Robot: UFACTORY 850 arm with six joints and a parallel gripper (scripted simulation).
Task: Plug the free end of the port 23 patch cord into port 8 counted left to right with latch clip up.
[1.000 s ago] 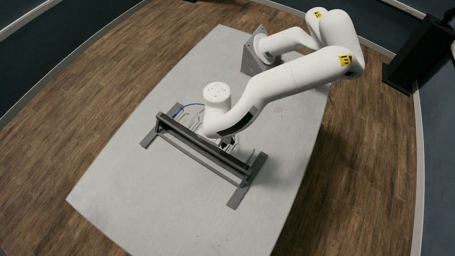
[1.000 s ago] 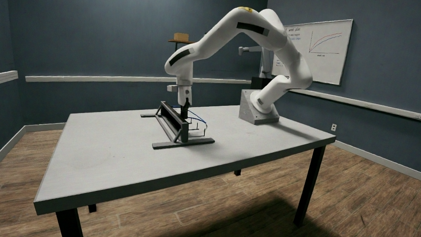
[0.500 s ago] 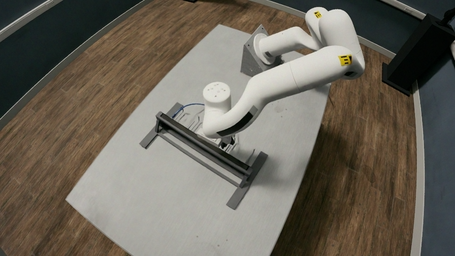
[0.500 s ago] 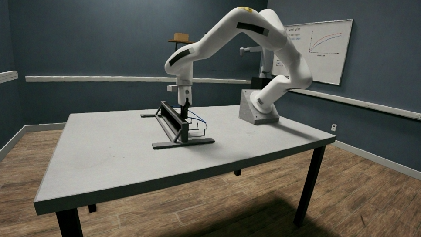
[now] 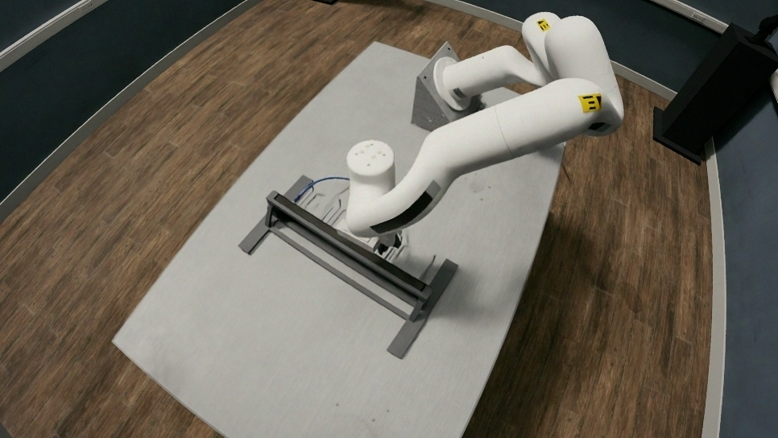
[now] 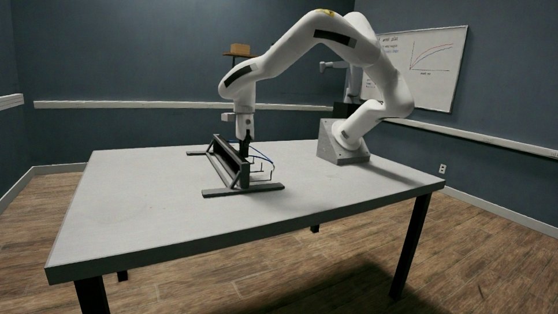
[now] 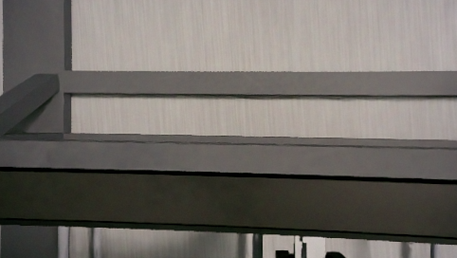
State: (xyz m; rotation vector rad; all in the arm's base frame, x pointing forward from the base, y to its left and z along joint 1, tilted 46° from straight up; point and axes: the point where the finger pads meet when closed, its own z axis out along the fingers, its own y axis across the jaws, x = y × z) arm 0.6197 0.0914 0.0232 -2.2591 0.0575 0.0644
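My hand is 2 cm short of the white plug and 1 cm above it.
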